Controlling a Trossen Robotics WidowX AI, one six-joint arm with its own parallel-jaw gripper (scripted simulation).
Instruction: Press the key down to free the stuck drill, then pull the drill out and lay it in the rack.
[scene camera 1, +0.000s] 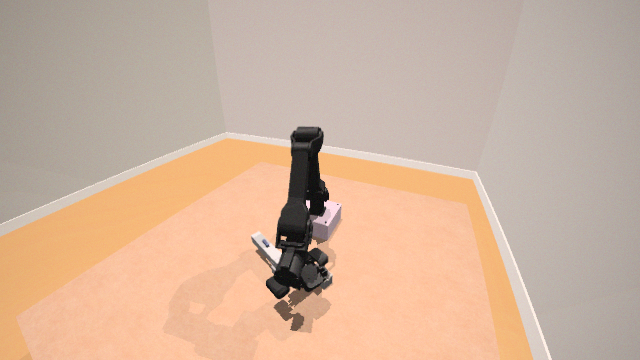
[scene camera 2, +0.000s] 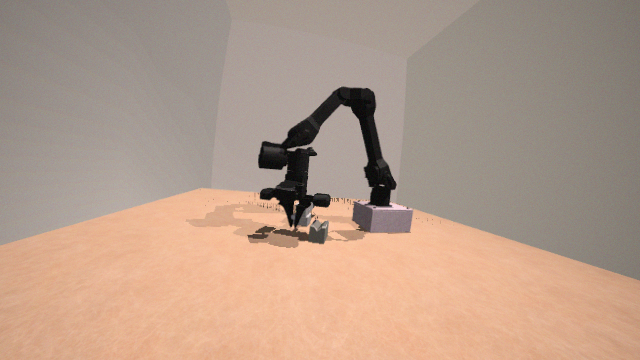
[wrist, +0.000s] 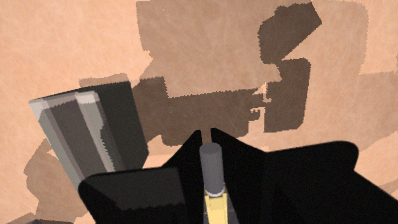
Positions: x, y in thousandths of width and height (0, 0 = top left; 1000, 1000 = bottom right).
Scene:
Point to the gripper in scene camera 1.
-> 470, 801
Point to the gripper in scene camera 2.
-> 459, 632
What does the gripper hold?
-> A drill.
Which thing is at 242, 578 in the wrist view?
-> A grey rack.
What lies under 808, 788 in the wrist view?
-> The gripper.

